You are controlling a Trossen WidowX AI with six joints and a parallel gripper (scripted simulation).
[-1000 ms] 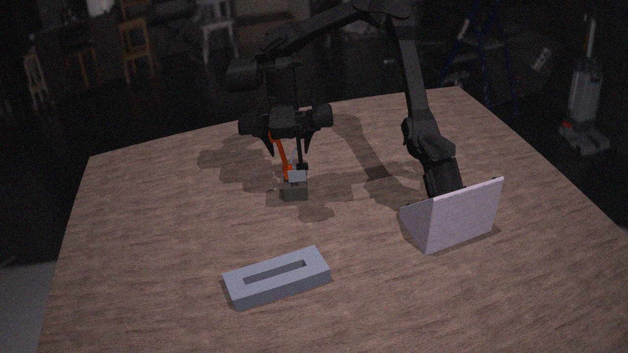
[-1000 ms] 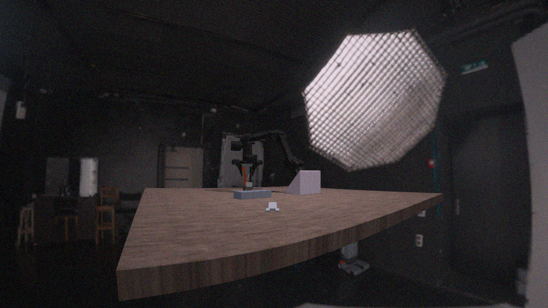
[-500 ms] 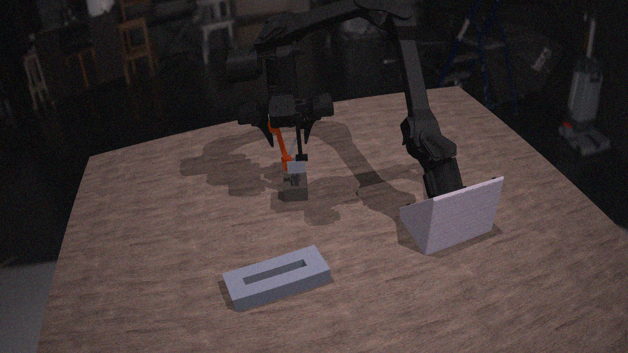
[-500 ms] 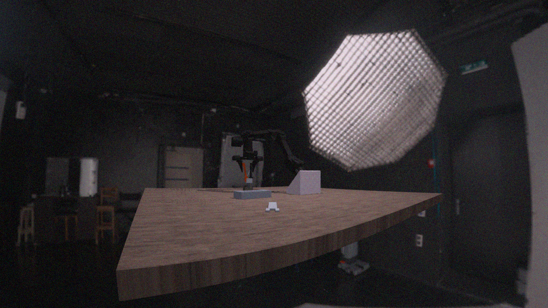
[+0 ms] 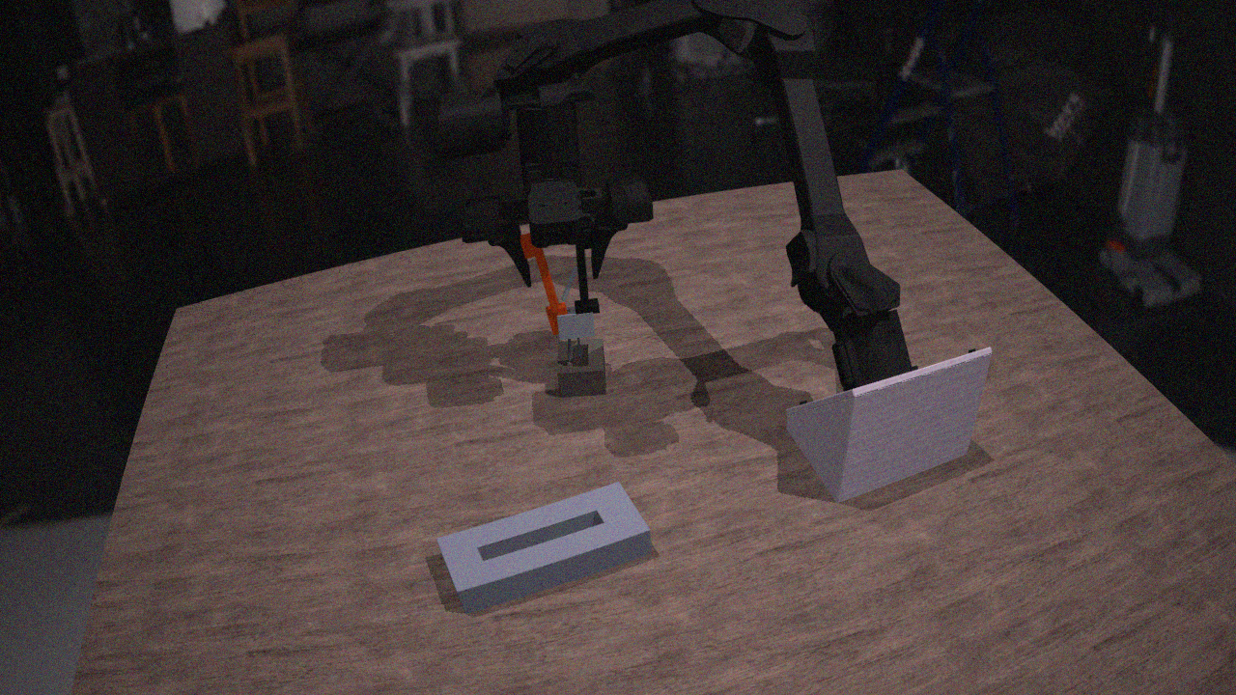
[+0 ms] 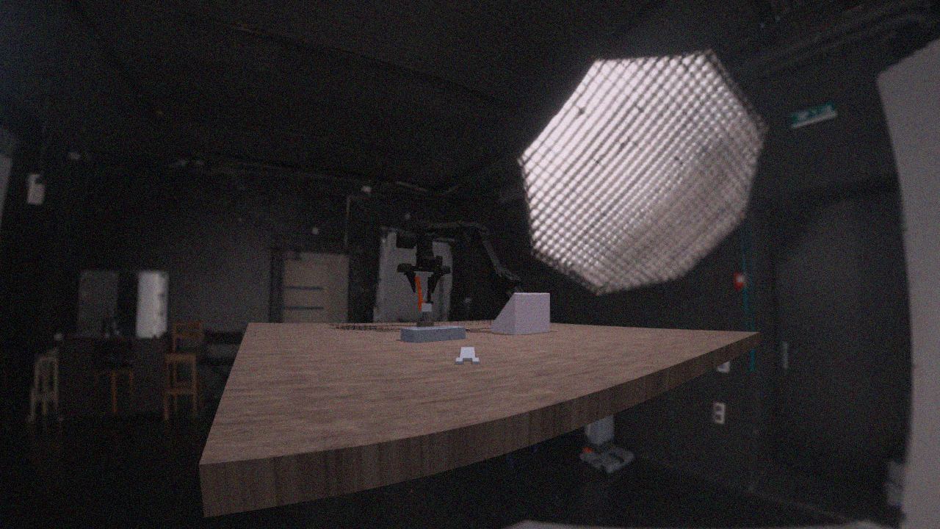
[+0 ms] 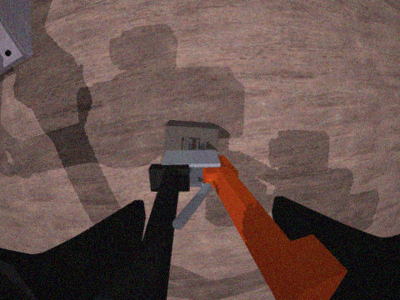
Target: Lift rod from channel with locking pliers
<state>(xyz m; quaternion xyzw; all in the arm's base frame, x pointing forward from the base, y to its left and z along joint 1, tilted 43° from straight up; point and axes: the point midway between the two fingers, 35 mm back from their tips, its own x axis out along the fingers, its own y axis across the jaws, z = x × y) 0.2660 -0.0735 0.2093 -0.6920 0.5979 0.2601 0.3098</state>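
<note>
The grey block lies 250 mm to the left of my gripper tip, 120 mm below it and 50 mm ahead of it. The rest, counted from my gripper tip: dark rod (250 mm to the left, 130 mm below, 50 mm ahead); orange handle (20 mm ahead); small grey holster (130 mm below, 10 mm to the right, 10 mm behind).
</note>
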